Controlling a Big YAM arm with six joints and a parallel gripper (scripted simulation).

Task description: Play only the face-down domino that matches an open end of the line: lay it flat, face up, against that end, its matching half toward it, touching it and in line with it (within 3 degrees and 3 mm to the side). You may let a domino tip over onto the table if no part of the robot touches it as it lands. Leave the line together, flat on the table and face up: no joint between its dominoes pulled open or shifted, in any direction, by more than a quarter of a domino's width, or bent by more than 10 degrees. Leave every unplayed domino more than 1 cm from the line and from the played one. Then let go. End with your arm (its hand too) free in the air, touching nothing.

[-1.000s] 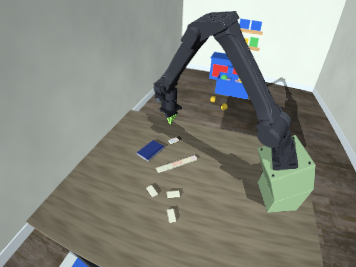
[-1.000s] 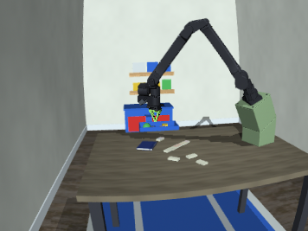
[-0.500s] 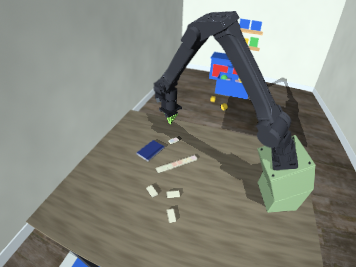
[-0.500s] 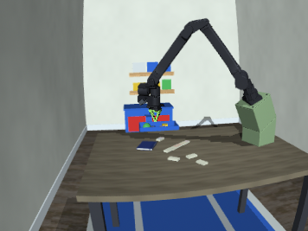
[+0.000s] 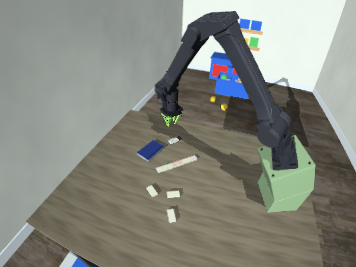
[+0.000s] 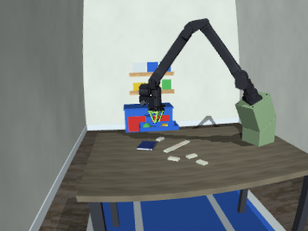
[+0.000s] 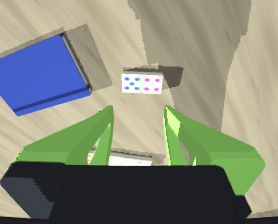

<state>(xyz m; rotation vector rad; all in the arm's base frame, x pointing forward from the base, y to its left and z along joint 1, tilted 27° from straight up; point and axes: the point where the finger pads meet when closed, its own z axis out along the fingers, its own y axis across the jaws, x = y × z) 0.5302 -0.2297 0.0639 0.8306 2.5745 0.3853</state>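
Right now my hand is 2 cm past the domino, 1 cm to the right of it and 11 cm above it.
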